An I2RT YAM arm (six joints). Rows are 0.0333 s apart.
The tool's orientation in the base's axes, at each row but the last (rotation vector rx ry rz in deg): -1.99, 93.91, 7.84; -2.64, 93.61, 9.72; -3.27, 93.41, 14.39; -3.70, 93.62, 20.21
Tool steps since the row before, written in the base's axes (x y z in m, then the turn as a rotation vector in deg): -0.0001, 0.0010, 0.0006, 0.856, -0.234, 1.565; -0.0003, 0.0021, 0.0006, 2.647, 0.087, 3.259; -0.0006, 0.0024, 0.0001, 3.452, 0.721, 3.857; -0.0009, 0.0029, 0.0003, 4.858, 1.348, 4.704
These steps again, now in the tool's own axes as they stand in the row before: -0.0005, 0.0010, 0.0000, -1.635, -0.216, 0.719; -0.0004, 0.0022, 0.0000, -3.425, 0.002, 2.430; 0.0002, 0.0025, -0.0001, -4.007, 0.544, 3.310; 0.0003, 0.0030, -0.0001, -4.873, 0.946, 4.786
